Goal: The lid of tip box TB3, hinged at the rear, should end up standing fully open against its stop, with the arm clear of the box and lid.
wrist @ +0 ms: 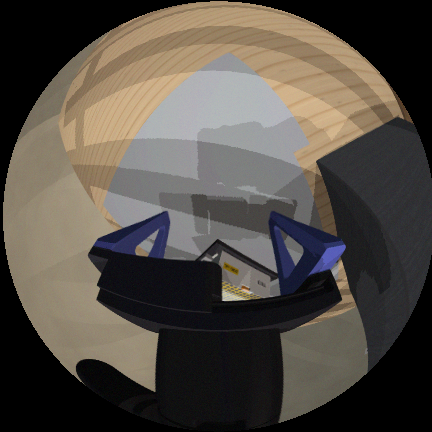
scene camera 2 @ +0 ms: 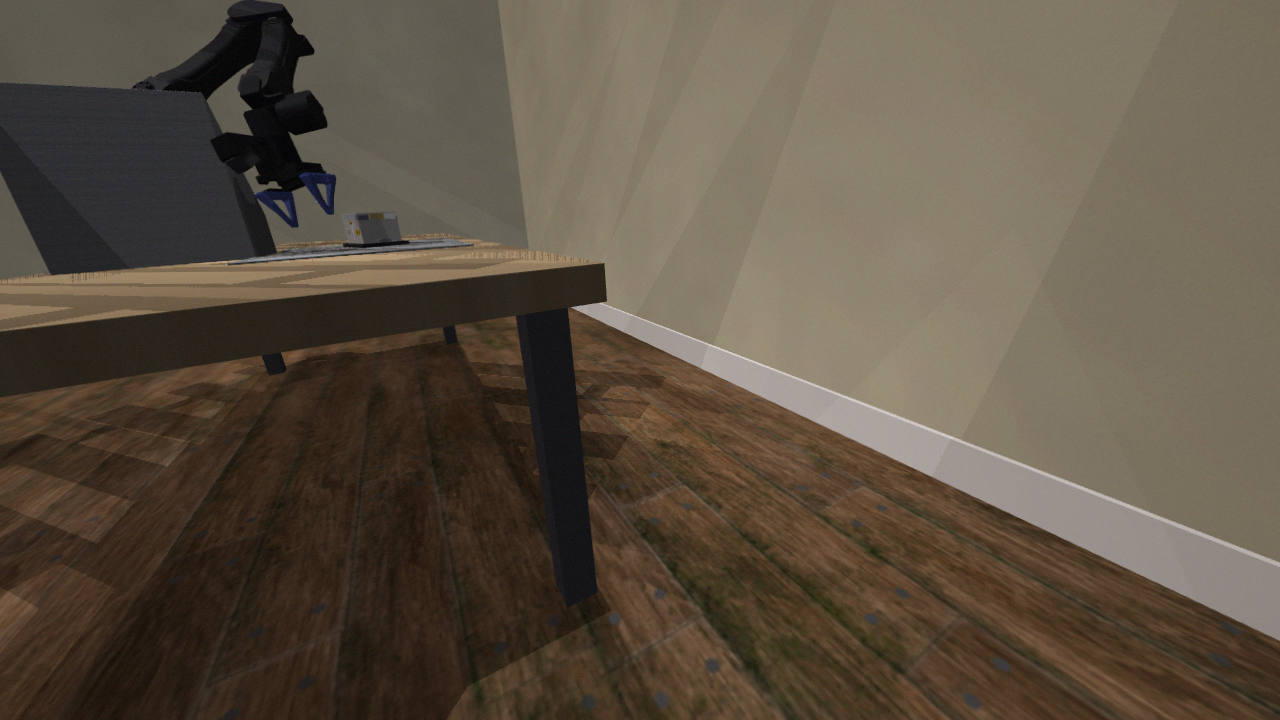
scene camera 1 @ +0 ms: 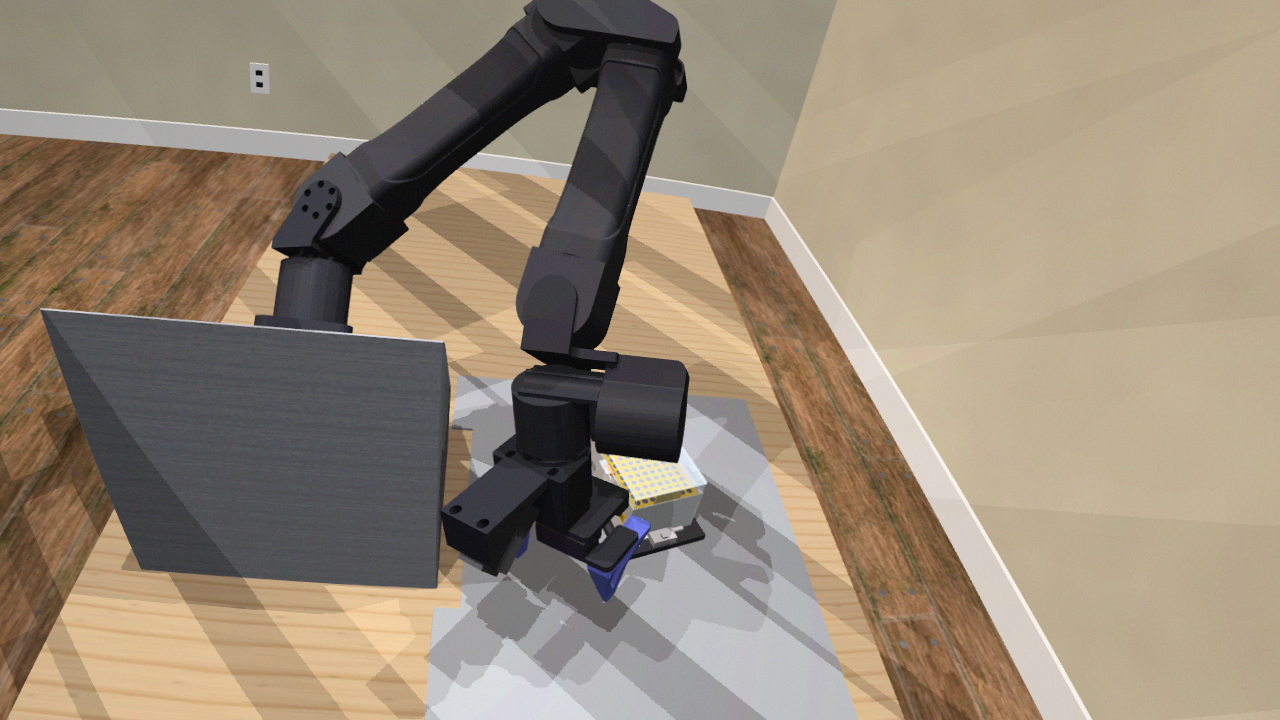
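Where they show: gripper, fingertip midpoint: (wrist: 218,216) (scene camera 2: 312,221) (scene camera 1: 563,574); arm's base, link origin: (scene camera 2: 150,148) (scene camera 1: 306,353).
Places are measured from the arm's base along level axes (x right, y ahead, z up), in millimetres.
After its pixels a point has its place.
Note:
The tip box (scene camera 1: 669,514) {x 54, y 353, z -172 mm} (scene camera 2: 375,229) {x 57, y 336, z -172 mm} (wrist: 244,274) {x 10, y 295, z -178 mm} is a pale box with yellow-and-white tip rows, seated on a black base (scene camera 1: 691,534) {x 61, y 384, z -202 mm}. Its see-through lid (scene camera 1: 691,476) {x 37, y 373, z -133 mm} lies down over the tips in scene camera 1, and no raised panel shows above the box in scene camera 2. A "TB3" marking is too small to read. My gripper (scene camera 1: 565,573) {x 134, y 218, z -148 mm} (scene camera 2: 313,219) {x 134, y 218, z -148 mm} (wrist: 218,216) {x 134, y 218, z -148 mm} is open, with nothing between its blue fingers. It hangs above the mat, in front of the box and higher than it, apart from it. The arm hides part of the box in scene camera 1 and the wrist view.
A large dark grey block (scene camera 1: 250,456) {x 75, y -41, z -45 mm} (scene camera 2: 125,179) {x 76, y -34, z -62 mm} (wrist: 380,200) stands on the wooden table (scene camera 1: 232,662) {x 160, y -75, z -214 mm} (scene camera 2: 358,308) {x 825, y 219, z -229 mm} (wrist: 320,95) {x 155, y 42, z -214 mm}, left of the gripper in scene camera 1. A grey mat (scene camera 1: 716,626) {x 173, y 375, z -211 mm} (wrist: 225,100) {x 214, y 143, z -211 mm} lies under the box. A beige wall rises beyond the table's right side.

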